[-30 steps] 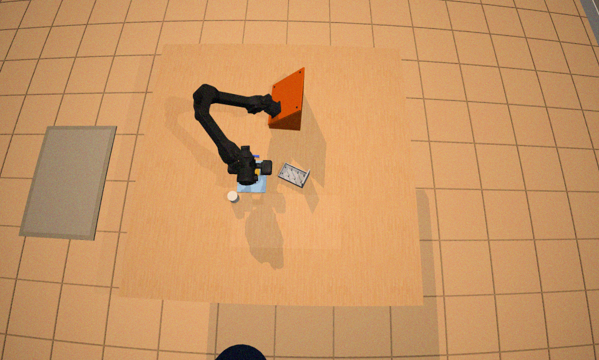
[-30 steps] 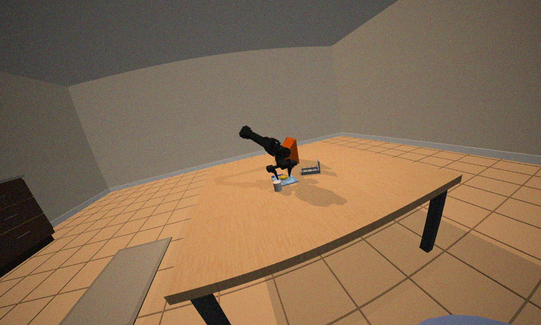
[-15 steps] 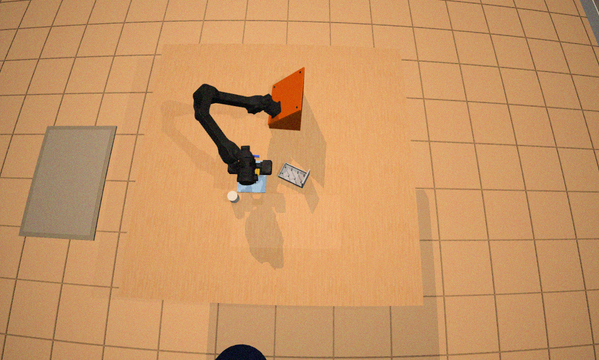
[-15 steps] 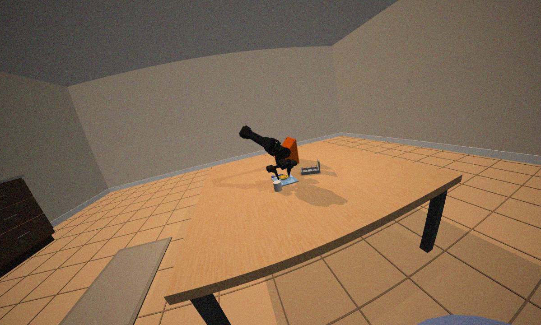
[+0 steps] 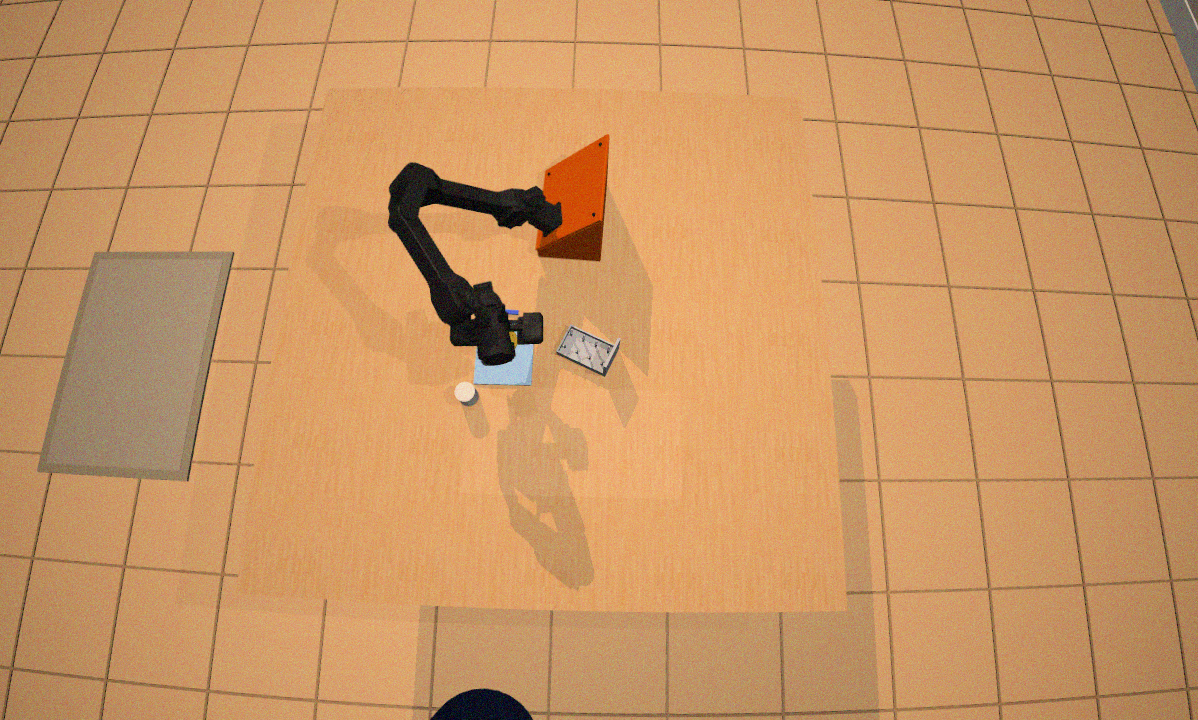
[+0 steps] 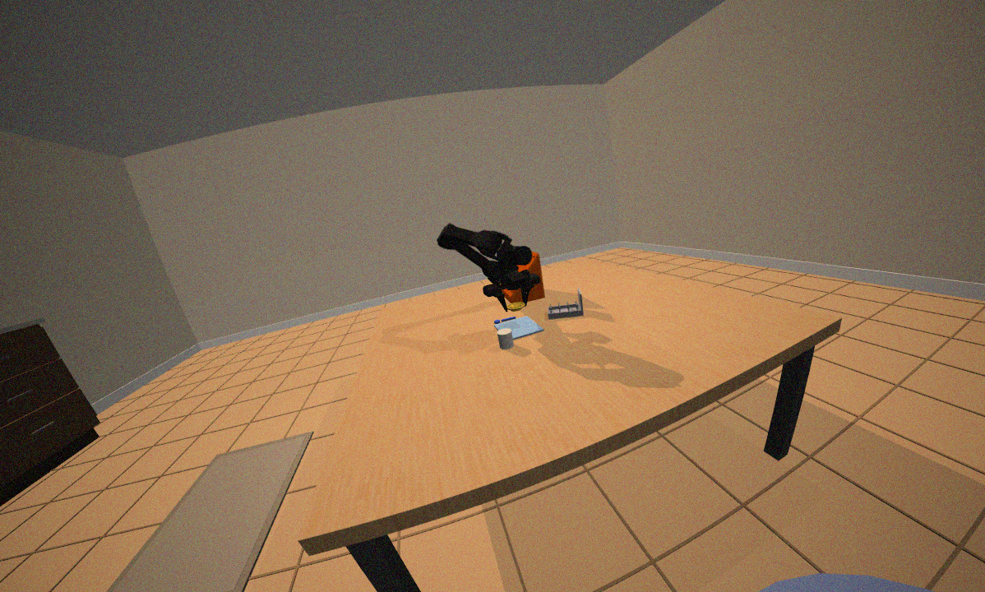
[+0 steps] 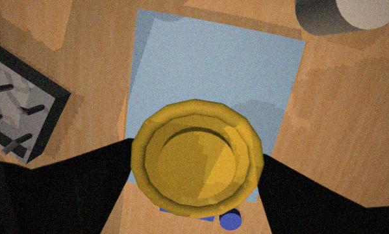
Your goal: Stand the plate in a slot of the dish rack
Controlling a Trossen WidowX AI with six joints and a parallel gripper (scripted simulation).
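My gripper tip is 20 mm short of the grey dish rack, 180 mm to the right of it and 50 mm above it. Round my gripper tip: light blue mat 10 mm to the right, 70 mm below; yellow plate 10 mm above; blue spoon 100 mm behind, 20 mm to the right, 70 mm below.
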